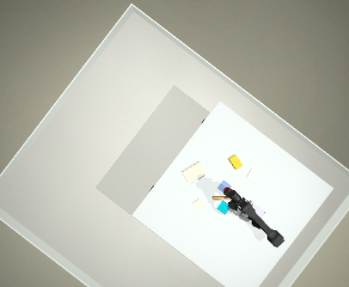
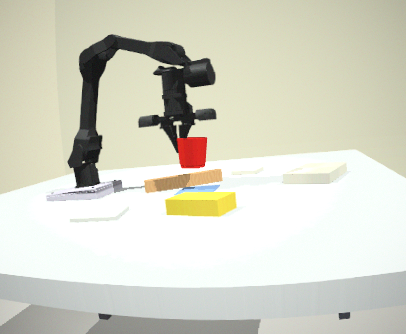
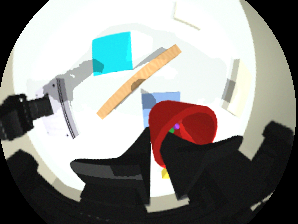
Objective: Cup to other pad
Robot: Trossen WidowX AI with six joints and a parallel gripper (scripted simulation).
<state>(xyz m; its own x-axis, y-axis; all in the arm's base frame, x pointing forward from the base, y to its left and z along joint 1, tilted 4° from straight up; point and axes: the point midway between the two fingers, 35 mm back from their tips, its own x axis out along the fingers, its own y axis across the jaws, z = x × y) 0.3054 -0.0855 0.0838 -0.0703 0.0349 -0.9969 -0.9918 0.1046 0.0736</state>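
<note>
The wooden bar lies 9 cm below my gripper tip, 7 cm to the left of it and 1 cm behind it. Also, from my gripper tip: red cup 3 cm ahead, 1 cm to the right; light blue pad 10 cm below, 3 cm ahead, 1 cm to the right; yellow block 26 cm to the right, 8 cm below, 7 cm ahead.
</note>
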